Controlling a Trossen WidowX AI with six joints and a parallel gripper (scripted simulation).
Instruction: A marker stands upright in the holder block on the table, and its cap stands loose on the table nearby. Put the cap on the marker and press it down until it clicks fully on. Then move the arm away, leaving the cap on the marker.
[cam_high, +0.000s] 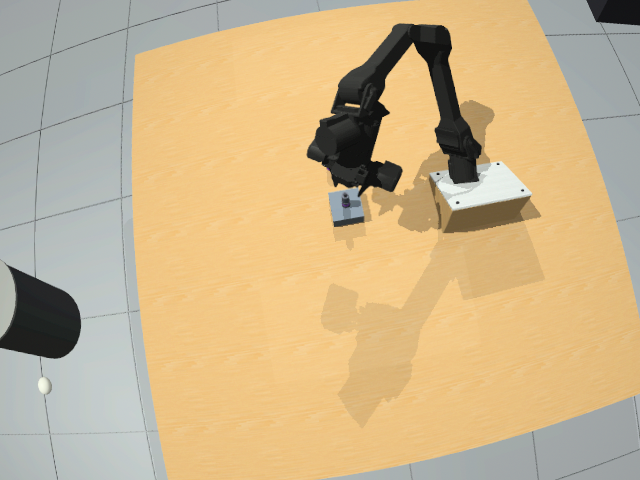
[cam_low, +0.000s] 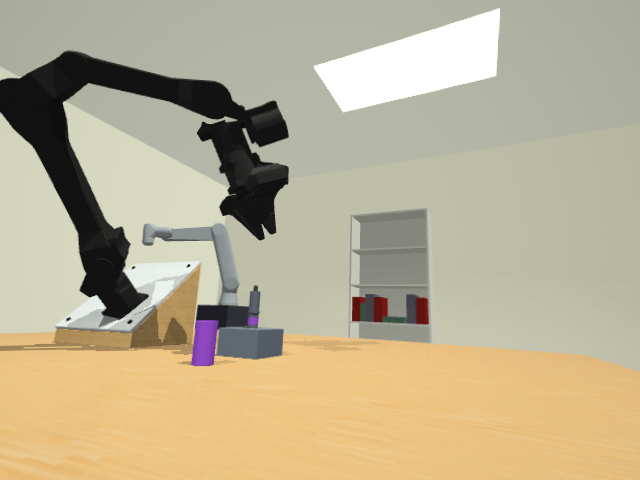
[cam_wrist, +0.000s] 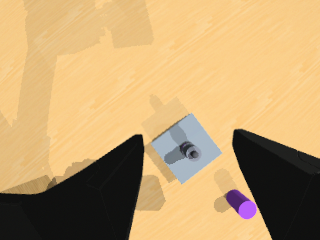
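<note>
My gripper tip is now 17 cm above the purple cap, 15 cm to the left of it and 3 cm short of it. From my gripper tip the other things lie so: holder block 18 cm below, 3 cm to the right, 1 cm ahead.
</note>
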